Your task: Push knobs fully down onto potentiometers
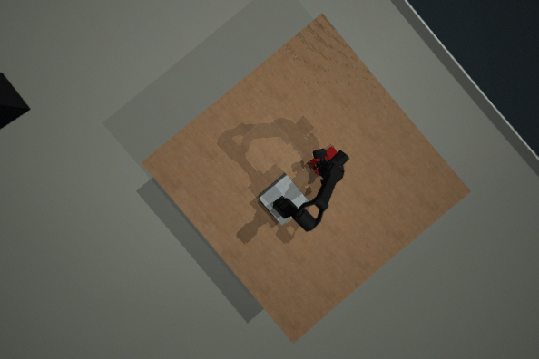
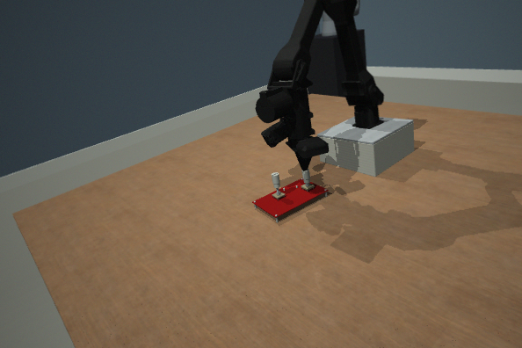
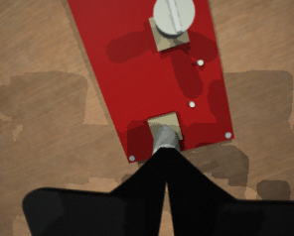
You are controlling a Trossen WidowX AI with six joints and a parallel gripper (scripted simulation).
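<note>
My gripper tip is 70 mm short of the knob and 30 mm to the left of it.
</note>
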